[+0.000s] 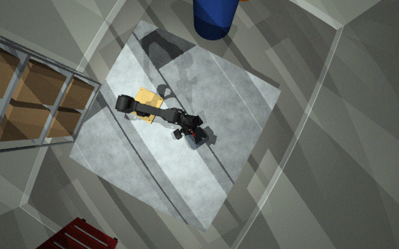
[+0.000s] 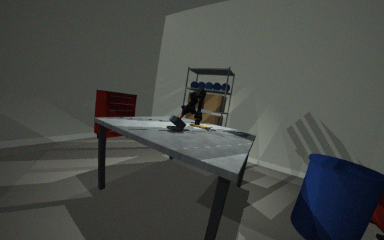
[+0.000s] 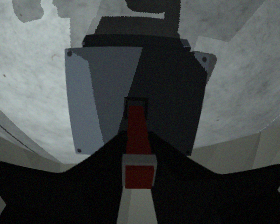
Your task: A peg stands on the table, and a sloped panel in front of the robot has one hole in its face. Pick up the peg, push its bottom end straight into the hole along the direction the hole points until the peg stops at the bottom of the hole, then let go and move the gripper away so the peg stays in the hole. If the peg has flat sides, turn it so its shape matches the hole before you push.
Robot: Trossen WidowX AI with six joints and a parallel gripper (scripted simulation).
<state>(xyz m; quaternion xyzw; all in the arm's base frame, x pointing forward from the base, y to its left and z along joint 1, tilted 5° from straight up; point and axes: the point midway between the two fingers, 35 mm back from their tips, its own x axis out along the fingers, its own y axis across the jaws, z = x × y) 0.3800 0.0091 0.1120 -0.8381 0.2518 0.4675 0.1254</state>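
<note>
My gripper tip is 30 mm short of the sloped grey panel, 20 mm to the left of it and 60 mm above it. From my gripper tip the other things lie so: red peg 10 mm behind, 10 mm to the left, 10 mm above.
</note>
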